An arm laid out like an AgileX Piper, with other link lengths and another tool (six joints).
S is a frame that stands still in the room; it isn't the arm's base.
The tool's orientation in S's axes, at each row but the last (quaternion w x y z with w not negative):
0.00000 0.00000 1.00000 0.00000
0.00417 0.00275 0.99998 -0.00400
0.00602 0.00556 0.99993 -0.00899
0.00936 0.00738 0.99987 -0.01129
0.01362 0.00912 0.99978 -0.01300
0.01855 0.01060 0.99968 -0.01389
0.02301 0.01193 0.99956 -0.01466
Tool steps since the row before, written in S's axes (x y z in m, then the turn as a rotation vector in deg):
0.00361 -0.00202 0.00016 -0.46 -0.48 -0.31
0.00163 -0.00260 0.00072 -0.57 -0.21 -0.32
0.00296 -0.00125 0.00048 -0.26 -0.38 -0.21
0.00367 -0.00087 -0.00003 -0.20 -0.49 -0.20
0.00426 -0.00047 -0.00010 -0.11 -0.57 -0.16
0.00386 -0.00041 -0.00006 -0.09 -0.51 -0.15
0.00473 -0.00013 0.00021 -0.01 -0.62 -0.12
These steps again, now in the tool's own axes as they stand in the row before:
-0.00361 -0.00202 -0.00016 0.46 -0.48 0.31
-0.00165 -0.00260 -0.00069 0.57 -0.21 0.32
-0.00298 -0.00123 -0.00042 0.26 -0.38 0.21
-0.00368 -0.00081 0.00012 0.20 -0.49 0.21
-0.00426 -0.00039 0.00023 0.10 -0.57 0.17
-0.00386 -0.00032 0.00021 0.08 -0.51 0.16
-0.00474 -0.00002 0.00001 0.00 -0.62 0.14

